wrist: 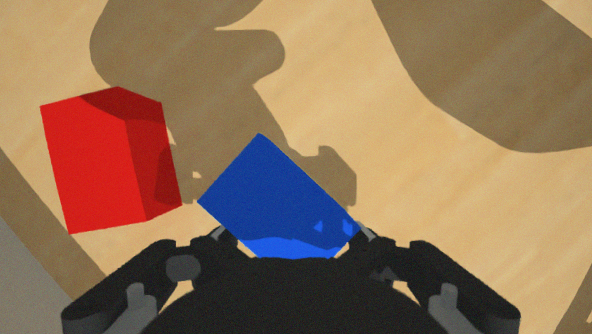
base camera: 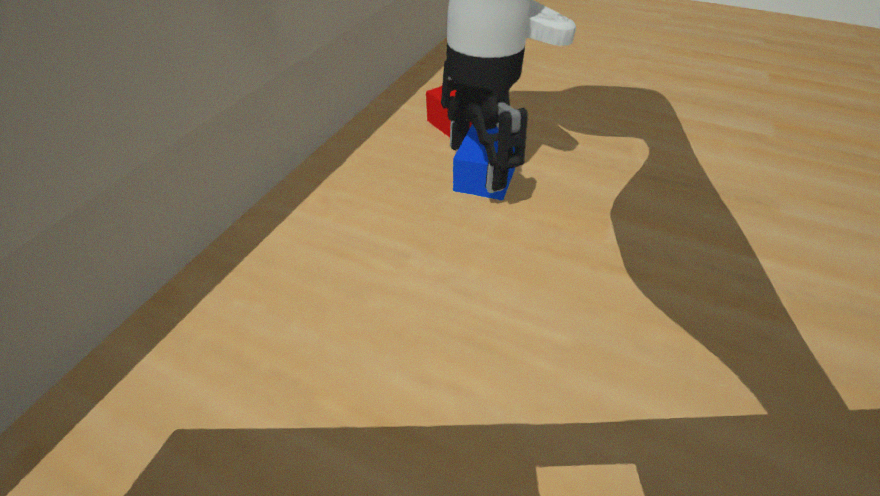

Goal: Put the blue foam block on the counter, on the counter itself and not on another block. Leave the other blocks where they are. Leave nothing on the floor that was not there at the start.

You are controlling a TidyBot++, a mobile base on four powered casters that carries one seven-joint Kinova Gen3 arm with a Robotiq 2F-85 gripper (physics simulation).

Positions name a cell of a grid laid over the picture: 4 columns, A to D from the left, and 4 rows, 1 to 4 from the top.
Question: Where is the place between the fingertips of the gripper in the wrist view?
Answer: B3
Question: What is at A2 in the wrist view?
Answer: A red block.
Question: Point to a blue foam block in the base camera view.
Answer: C2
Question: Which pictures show the red block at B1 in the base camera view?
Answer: The wrist view and the base camera view: all of them.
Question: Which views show the gripper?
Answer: The wrist view and the base camera view: all of them.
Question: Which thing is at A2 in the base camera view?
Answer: A counter.
